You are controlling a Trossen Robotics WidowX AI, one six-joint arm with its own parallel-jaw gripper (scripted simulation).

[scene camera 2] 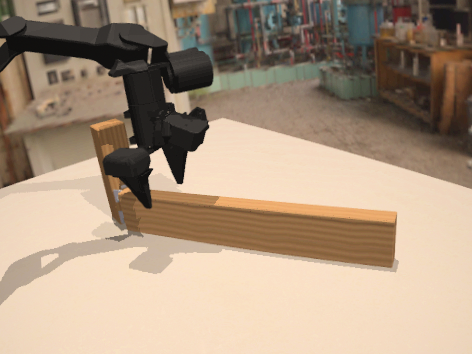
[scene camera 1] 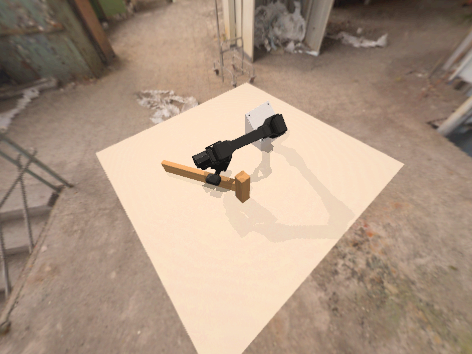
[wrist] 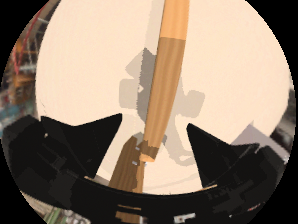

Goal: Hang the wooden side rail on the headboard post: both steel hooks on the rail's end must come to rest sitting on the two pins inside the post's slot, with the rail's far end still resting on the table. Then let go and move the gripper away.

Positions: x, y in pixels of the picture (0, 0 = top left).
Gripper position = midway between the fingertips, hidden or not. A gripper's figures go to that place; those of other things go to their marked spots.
My gripper (scene camera 2: 165, 195): 70 cm from the lens. A wooden side rail (scene camera 2: 351, 235): 58 cm from the lens.
